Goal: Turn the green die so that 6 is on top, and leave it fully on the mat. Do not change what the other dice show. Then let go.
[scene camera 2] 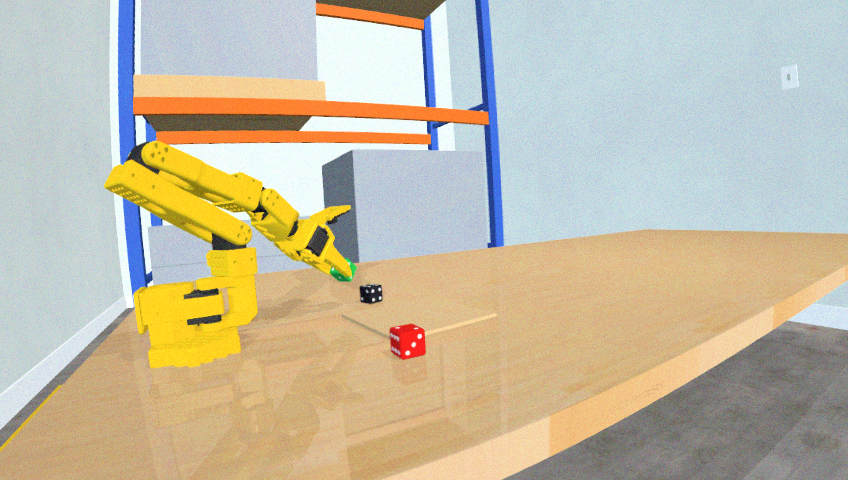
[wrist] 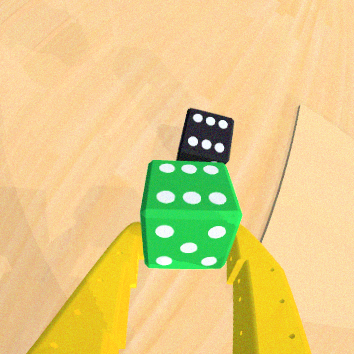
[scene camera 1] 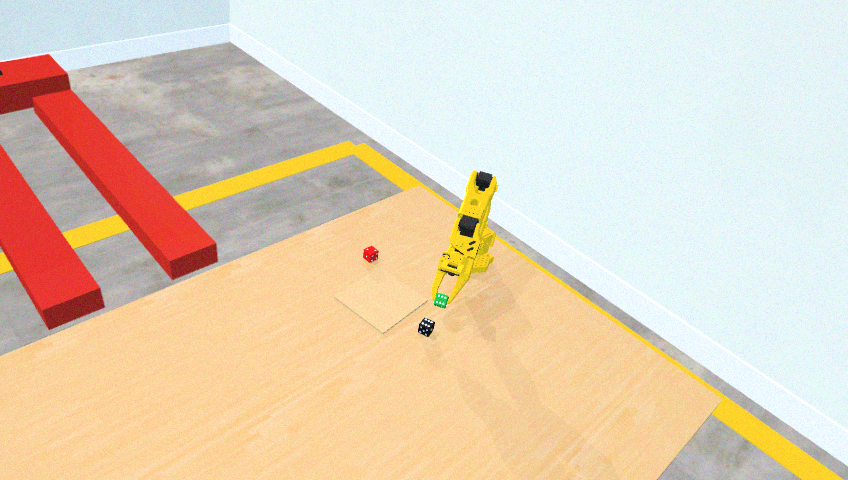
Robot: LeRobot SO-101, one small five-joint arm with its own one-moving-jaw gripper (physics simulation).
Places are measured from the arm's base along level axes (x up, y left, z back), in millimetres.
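Pixels of known places: end effector, tool point: (scene camera 2: 333, 272) (wrist: 145, 235) (scene camera 1: 447, 301); arm's base, origin of the base link: (scene camera 2: 215, 346).
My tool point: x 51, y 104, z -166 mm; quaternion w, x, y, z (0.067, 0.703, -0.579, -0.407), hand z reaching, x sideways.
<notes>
For each thing: its top centre in the pictures, then the offset to it from my tool point. Level surfaces: height alone.
- green die, middle of its top: (wrist: 193, 208) (scene camera 2: 342, 258) (scene camera 1: 442, 294) dx +20, dy -7, dz -12 mm
- thin wood-coloured mat, middle of its top: (wrist: 352, 228) (scene camera 2: 415, 314) (scene camera 1: 381, 297) dx -47, dy -120, dz -68 mm
- black die, middle of its top: (wrist: 208, 131) (scene camera 2: 370, 285) (scene camera 1: 427, 322) dx -26, dy +3, dz -55 mm
- red die, middle of its top: (scene camera 2: 406, 328) (scene camera 1: 371, 249) dx -26, dy -234, dz -3 mm
- wooden table, its level: dx -51 mm
The green die (scene camera 1: 440, 300) (scene camera 2: 342, 271) (wrist: 189, 215) is held between the two jaws of my gripper (scene camera 1: 443, 296) (scene camera 2: 348, 268) (wrist: 186, 245), which press on its two sides. It looks tilted and raised above the table, beside the right corner of the mat in scene camera 1. In the wrist view, its far face shows 6 and its near face shows 5. The thin wood-coloured mat (scene camera 1: 380, 302) (scene camera 2: 428, 319) (wrist: 310, 240) lies flat. The black die (scene camera 1: 426, 327) (scene camera 2: 370, 293) (wrist: 206, 134) stands off the mat with 6 on top.
The red die (scene camera 1: 370, 253) (scene camera 2: 407, 341) stands off the mat, on its other side from the black die, with 3 and 6 on two side faces. The wooden table (scene camera 1: 249, 368) (scene camera 2: 595, 309) bears the arm and dice. A blue and orange rack (scene camera 2: 490, 178) stands behind.
</notes>
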